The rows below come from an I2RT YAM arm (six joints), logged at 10 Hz.
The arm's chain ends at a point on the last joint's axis. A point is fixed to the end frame.
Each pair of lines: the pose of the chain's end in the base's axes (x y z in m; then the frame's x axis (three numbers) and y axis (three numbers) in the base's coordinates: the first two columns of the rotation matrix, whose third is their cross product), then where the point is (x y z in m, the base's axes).
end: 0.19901 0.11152 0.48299 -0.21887 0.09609 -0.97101 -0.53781 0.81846 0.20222
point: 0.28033 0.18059 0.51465
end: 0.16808 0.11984 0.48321 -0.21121 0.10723 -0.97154 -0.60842 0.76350 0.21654
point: 0.24274 0.19452 0.51835
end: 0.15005 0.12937 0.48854 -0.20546 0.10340 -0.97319 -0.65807 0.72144 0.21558
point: 0.21940 0.20825 0.52533
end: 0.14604 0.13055 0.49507 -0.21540 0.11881 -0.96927 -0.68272 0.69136 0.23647
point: 0.21269 0.21104 0.53335
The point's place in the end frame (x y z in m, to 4 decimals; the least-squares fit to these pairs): -0.0419 0.0192 0.1013
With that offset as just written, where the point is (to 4 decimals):
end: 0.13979 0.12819 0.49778 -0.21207 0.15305 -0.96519 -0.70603 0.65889 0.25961
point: 0.2036 0.2090 0.5400
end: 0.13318 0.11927 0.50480 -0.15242 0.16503 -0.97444 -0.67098 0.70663 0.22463
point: 0.2002 0.1956 0.5502
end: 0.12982 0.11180 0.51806 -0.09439 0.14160 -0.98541 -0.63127 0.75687 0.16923
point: 0.1996 0.1850 0.5644
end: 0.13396 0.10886 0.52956 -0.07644 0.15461 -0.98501 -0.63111 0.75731 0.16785
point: 0.2032 0.1812 0.5781
